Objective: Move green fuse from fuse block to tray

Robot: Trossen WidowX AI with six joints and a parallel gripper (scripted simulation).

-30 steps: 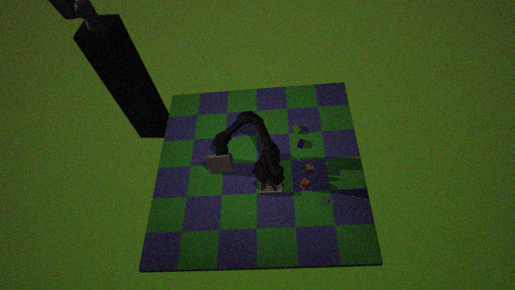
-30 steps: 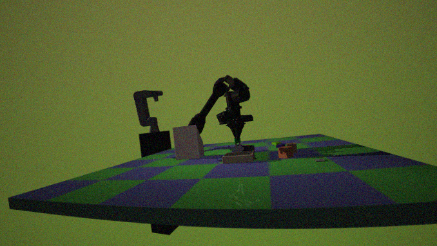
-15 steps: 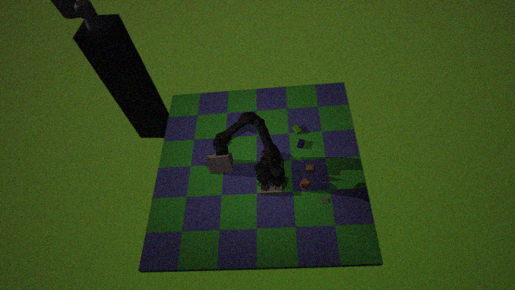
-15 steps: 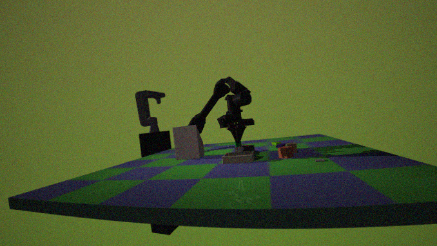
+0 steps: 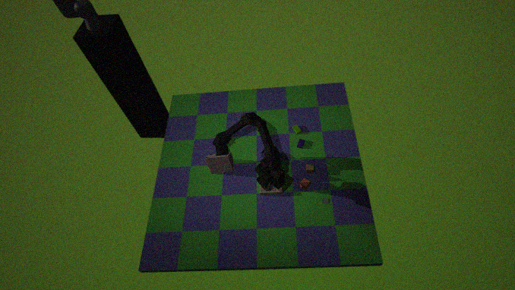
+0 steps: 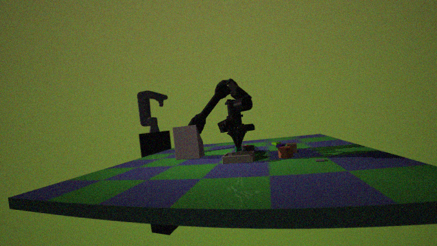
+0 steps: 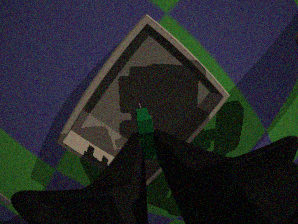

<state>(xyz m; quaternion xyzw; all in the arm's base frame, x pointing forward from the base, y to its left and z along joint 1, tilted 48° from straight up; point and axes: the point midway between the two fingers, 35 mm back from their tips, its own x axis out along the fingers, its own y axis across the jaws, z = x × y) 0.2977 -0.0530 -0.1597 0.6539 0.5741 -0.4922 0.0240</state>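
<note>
Right now my gripper tip is 10 mm above the green fuse. The rest, counted from my gripper tip: brown cube (230 mm ahead, 120 mm to the left, 40 mm below); orange cube (200 mm ahead, 20 mm to the left, 40 mm below); tray (60 mm below).
</note>
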